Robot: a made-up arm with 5 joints. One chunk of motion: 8 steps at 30 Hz.
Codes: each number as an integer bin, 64 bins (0 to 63) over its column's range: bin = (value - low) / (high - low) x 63, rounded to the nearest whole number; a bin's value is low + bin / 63 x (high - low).
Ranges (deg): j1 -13..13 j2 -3..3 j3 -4..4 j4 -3..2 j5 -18..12
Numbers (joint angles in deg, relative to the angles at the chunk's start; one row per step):
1: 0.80 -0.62 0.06 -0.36 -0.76
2: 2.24 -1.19 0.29 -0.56 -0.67
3: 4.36 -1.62 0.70 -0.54 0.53
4: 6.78 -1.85 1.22 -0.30 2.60
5: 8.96 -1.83 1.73 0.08 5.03
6: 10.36 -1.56 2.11 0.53 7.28
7: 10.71 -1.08 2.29 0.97 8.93
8: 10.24 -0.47 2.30 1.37 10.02
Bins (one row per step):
1: 33 25 32 33 36
2: 37 19 34 31 36
3: 42 14 37 31 39
4: 48 12 41 34 43
5: 53 12 45 39 48
6: 57 15 48 44 53
7: 57 20 50 50 57
8: 56 27 50 55 59

